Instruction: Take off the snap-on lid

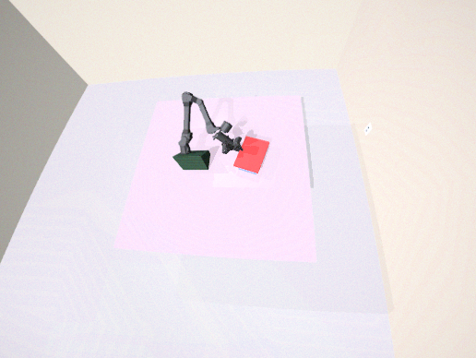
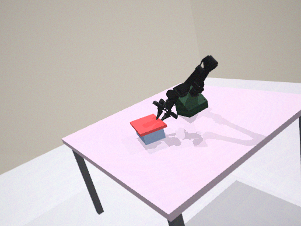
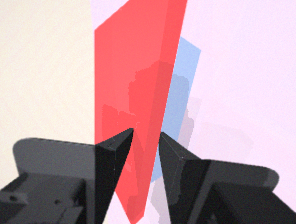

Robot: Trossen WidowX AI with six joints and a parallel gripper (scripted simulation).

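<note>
The red lid is 7 cm ahead of my gripper tip and 1 cm to the right of it. From my gripper tip the other things lie so: light blue storage box 7 cm ahead, 1 cm to the right, 4 cm below.
</note>
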